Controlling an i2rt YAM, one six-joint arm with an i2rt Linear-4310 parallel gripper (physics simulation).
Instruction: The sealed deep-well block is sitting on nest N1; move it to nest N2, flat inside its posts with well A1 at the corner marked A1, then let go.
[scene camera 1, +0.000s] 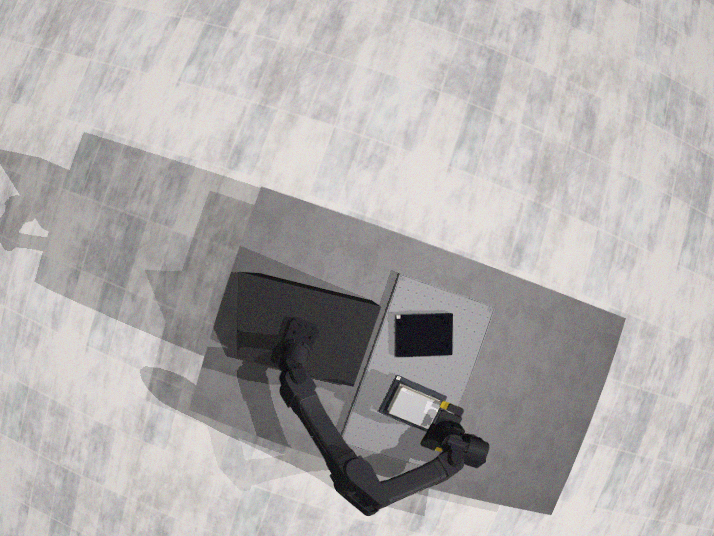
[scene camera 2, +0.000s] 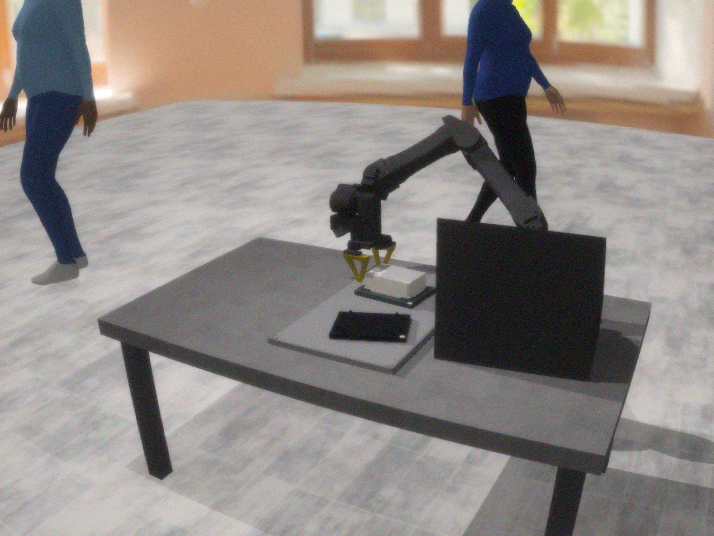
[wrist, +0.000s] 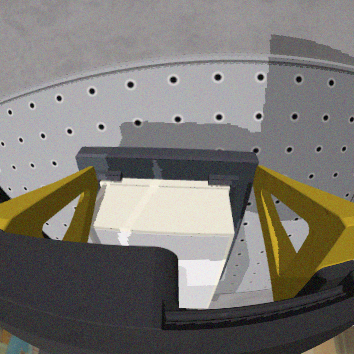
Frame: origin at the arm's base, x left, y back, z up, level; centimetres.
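Seen in the pictures: gripper, between the fingertips: (scene camera 1: 436, 418) (wrist: 174, 174); arm's base, origin of its link: (scene camera 1: 297, 345) (scene camera 2: 531, 271).
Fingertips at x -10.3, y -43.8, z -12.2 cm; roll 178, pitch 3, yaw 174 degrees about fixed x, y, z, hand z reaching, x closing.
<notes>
Pixels of each thing's top centre, then the offset from my fingertips to it. Level surfaces: height alone.
- pale sealed block, centre of its top: (wrist: 161, 281) (scene camera 2: 395, 273) (scene camera 1: 415, 408) dx +1.7, dy +7.7, dz +2.9 cm
- dark nest N1, centre of its top: (wrist: 165, 243) (scene camera 2: 395, 286) (scene camera 1: 413, 405) dx +1.7, dy +7.7, dz -0.7 cm
- white corner mark, centre of its top: (scene camera 2: 402, 336) (scene camera 1: 398, 316) dx +24.6, dy +20.2, dz -1.3 cm
- perforated grey plate, centre of its top: (wrist: 89, 234) (scene camera 2: 384, 306) (scene camera 1: 418, 376) dx +9.9, dy +8.8, dz -2.4 cm
- dark grey table, height of its surface: dz -3.8 cm
The pale sealed block (scene camera 1: 414, 405) (scene camera 2: 396, 279) (wrist: 165, 207) sits in the dark nest N1 (scene camera 1: 419, 384) (scene camera 2: 383, 296) (wrist: 170, 155) and looks flat. The other dark nest, N2 (scene camera 1: 423, 334) (scene camera 2: 370, 327), is empty, with a white corner mark (scene camera 1: 397, 316) (scene camera 2: 402, 336). My gripper (scene camera 1: 441, 426) (scene camera 2: 369, 271) (wrist: 174, 174) is open at the end of the block away from the black box. In the wrist view its yellow fingers stand on either side of the block, the right one with a wider gap. The block's well A1 cannot be made out.
Both nests stand on a perforated grey plate (scene camera 1: 472, 323) (scene camera 2: 322, 328) (wrist: 175, 100) on the dark grey table (scene camera 1: 547, 375) (scene camera 2: 190, 311). A tall black box (scene camera 1: 322, 311) (scene camera 2: 519, 300) stands beside the plate, near the arm's base. Two people (scene camera 2: 54, 103) (scene camera 2: 498, 57) are beyond the table.
</notes>
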